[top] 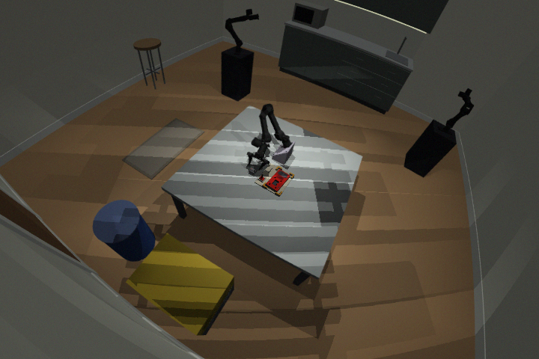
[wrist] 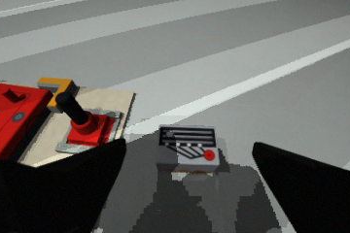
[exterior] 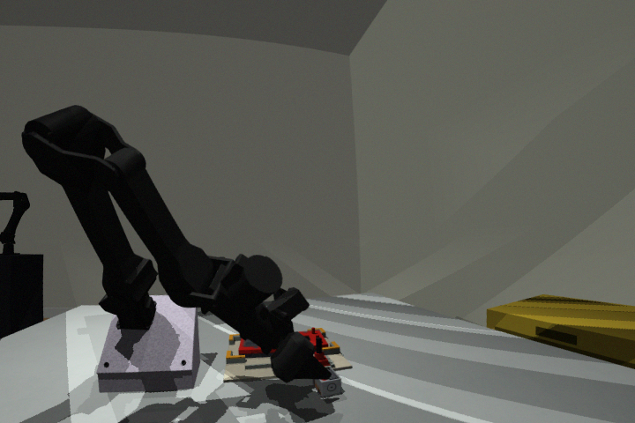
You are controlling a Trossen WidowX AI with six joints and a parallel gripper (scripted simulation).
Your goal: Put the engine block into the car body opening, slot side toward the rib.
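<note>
The engine block is 2 cm ahead of my gripper tip and 4 cm below it. Also, from my gripper tip: grey holder (3 cm ahead, 10 cm to the left, 1 cm below).
</note>
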